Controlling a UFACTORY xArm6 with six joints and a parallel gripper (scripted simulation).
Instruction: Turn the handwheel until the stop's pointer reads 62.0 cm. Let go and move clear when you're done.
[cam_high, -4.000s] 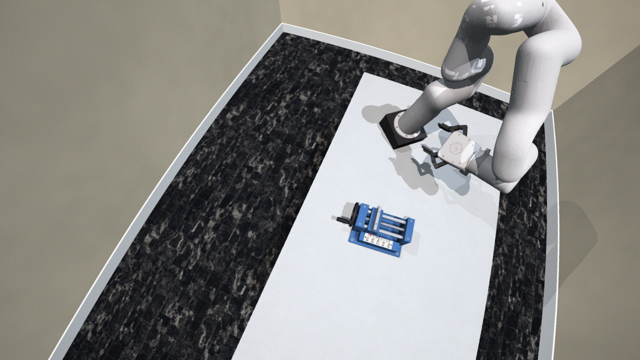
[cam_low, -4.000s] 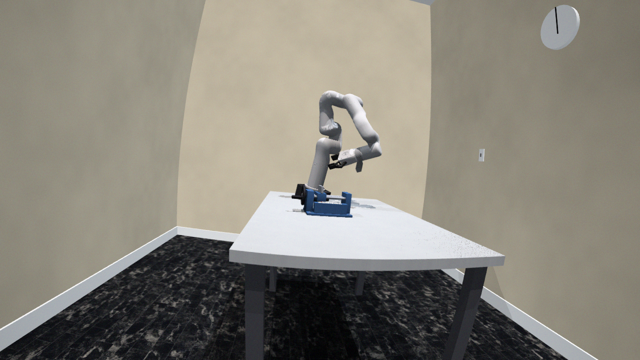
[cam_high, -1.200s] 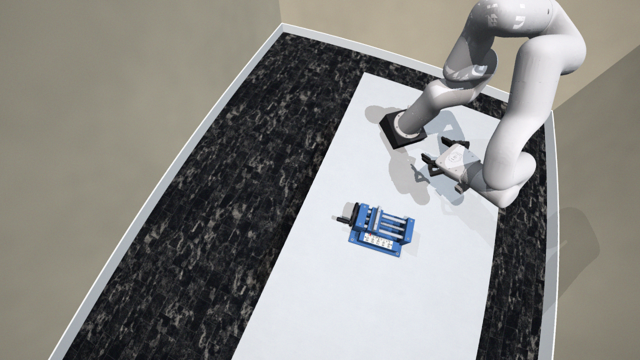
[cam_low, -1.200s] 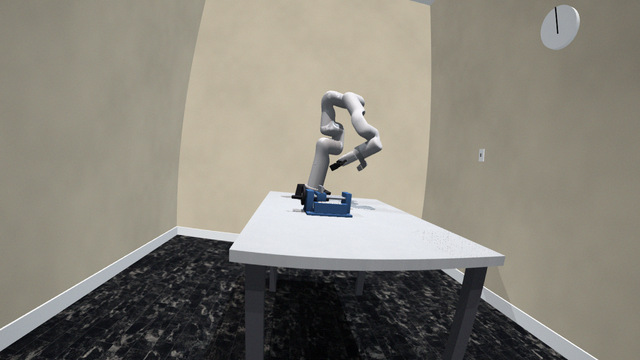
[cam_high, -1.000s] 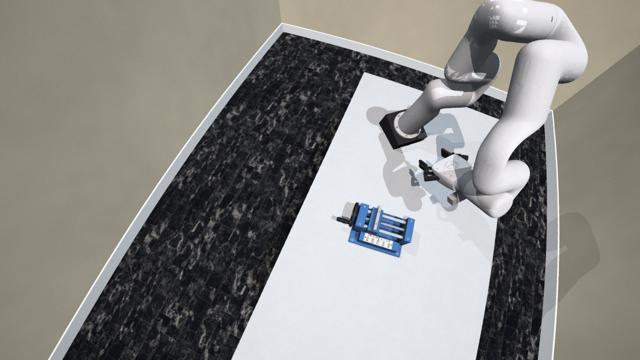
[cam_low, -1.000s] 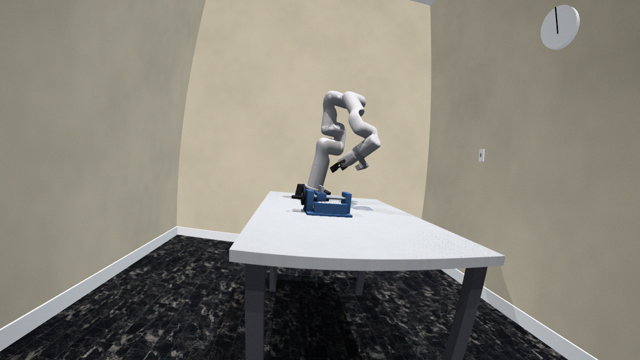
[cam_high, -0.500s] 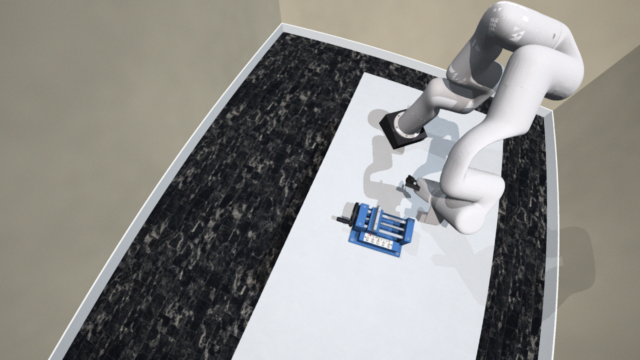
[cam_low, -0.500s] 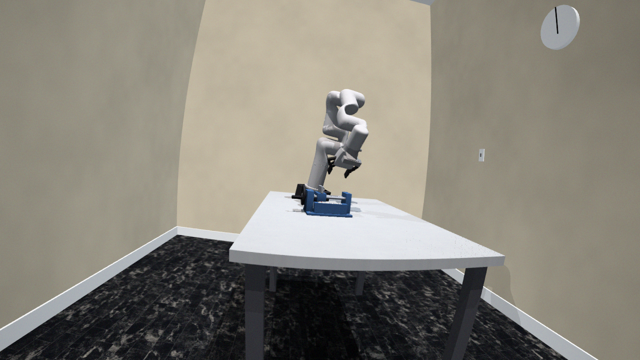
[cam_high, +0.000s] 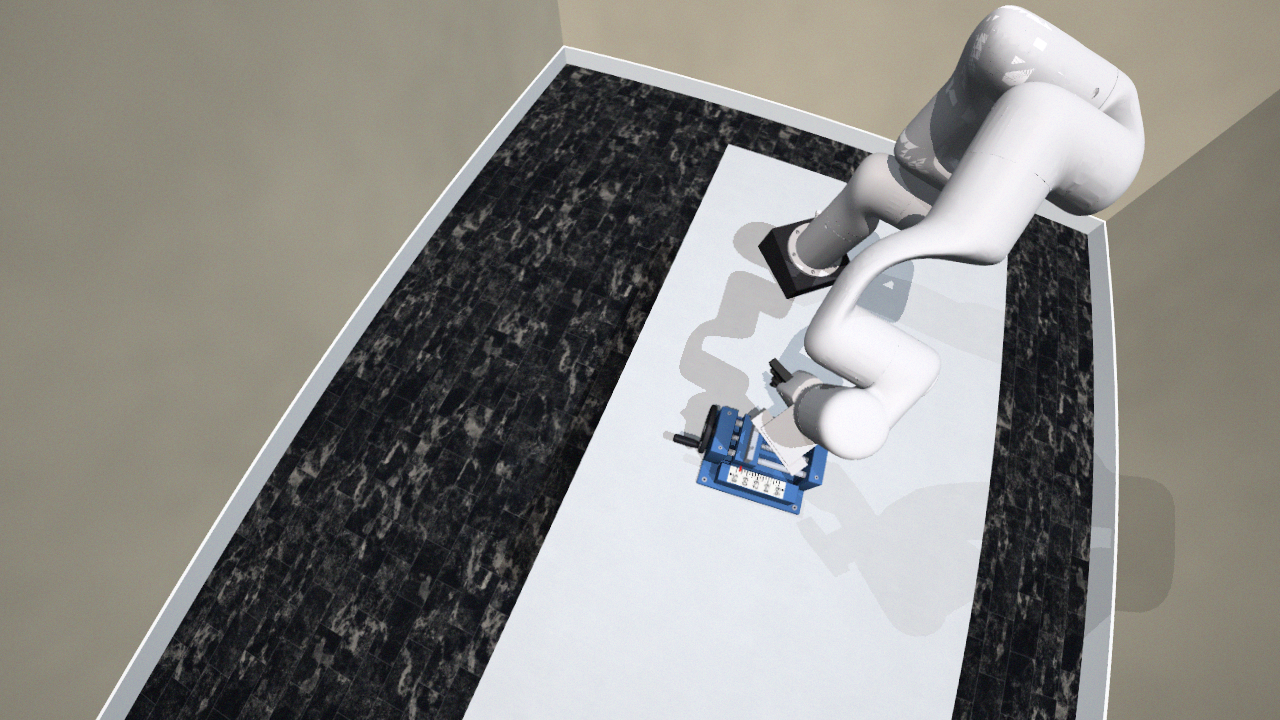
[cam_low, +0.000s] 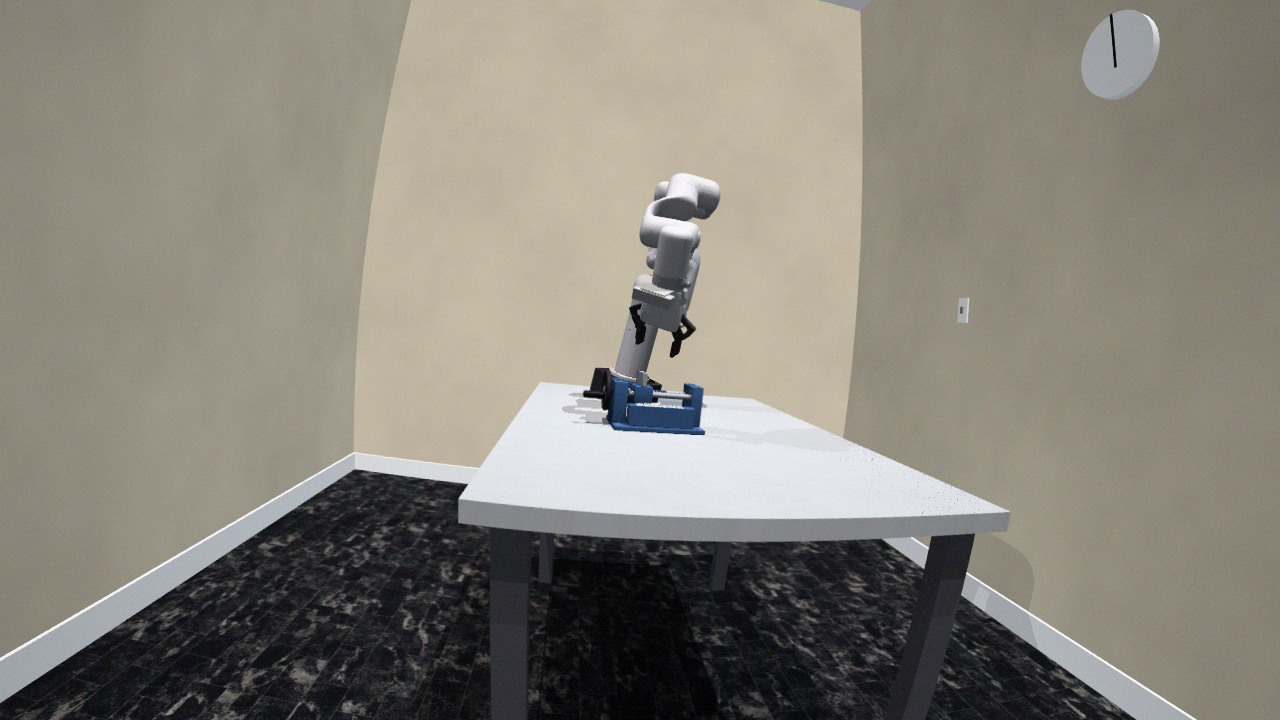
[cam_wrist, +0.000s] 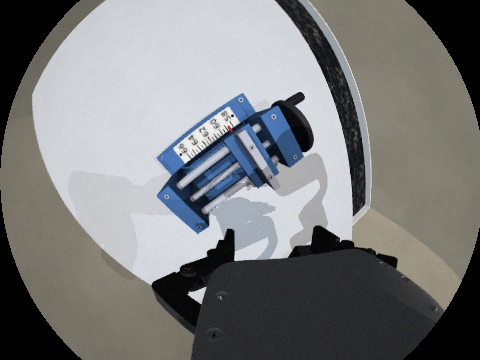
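Right now the handwheel is 7 cm ahead of my hand, 14 cm to the right of it and 11 cm below it. Also, from my hand: stop (6 cm ahead, 5 cm to the right, 9 cm below).
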